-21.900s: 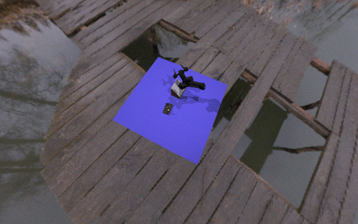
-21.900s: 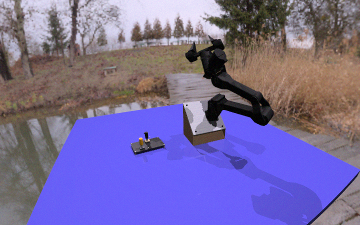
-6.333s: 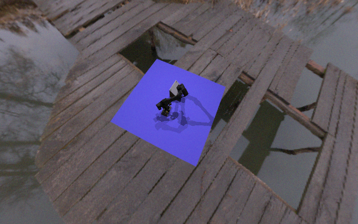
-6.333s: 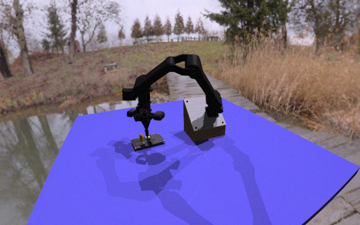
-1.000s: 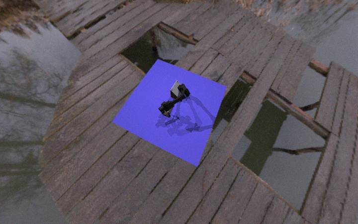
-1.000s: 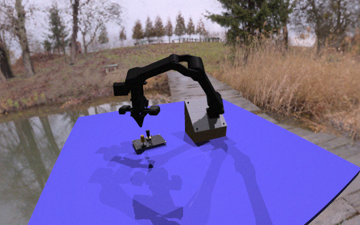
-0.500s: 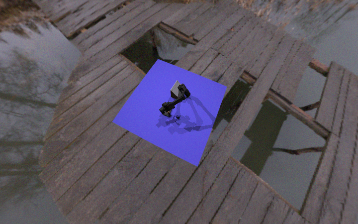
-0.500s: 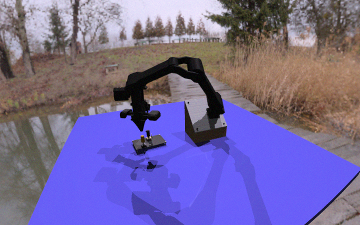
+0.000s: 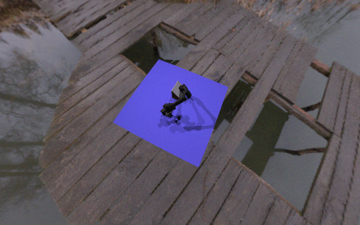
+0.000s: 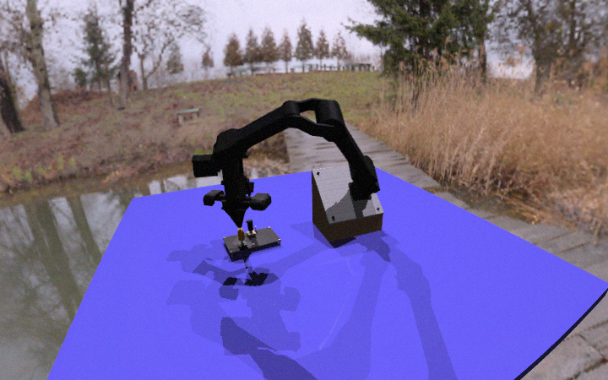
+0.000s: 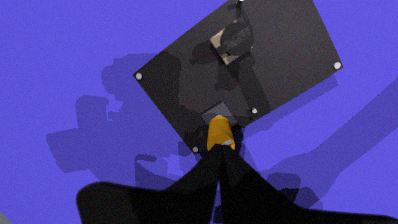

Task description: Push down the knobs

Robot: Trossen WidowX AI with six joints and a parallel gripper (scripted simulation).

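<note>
The orange knob is 2 cm below my gripper tip. Also, from my gripper tip: black knob: 3 cm behind, 6 cm to the right, 2 cm below.
</note>
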